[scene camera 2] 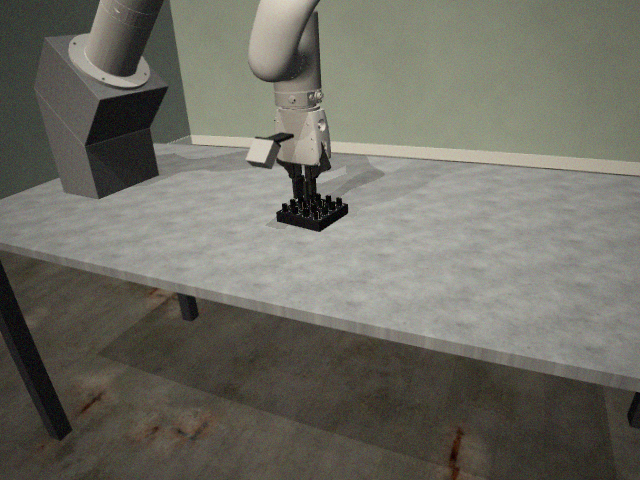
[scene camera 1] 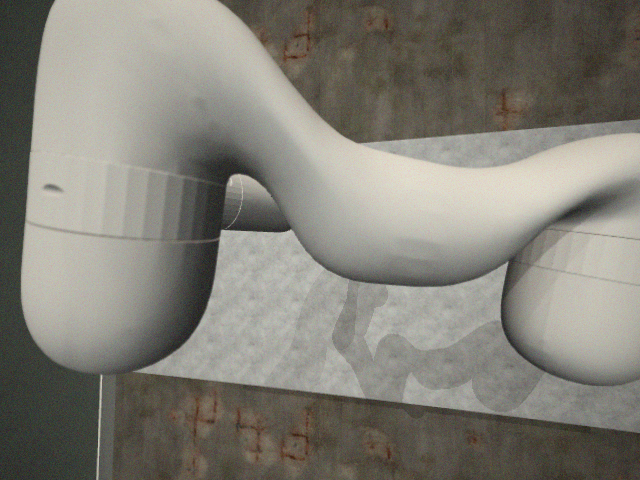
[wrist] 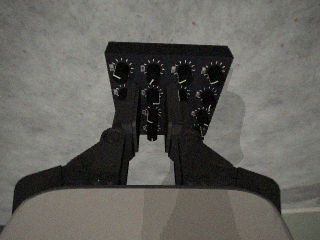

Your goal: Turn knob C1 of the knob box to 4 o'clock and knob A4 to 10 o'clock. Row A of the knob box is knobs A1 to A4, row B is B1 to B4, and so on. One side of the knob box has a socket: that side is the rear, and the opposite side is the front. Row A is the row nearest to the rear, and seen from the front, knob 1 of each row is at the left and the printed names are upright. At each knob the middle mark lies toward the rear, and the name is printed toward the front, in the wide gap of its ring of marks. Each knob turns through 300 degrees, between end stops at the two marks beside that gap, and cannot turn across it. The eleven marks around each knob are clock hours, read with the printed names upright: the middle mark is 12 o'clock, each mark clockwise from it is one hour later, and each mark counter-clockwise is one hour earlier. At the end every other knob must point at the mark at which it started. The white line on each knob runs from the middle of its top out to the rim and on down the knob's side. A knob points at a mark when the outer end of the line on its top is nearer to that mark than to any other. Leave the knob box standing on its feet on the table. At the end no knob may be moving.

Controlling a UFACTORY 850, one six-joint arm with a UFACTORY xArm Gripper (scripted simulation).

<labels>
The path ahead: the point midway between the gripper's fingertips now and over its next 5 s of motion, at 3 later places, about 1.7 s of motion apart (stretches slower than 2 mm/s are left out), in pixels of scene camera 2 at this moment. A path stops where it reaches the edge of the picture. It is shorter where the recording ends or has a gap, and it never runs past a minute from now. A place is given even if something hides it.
My gripper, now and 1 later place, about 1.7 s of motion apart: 305, 197; 300, 133
</labels>
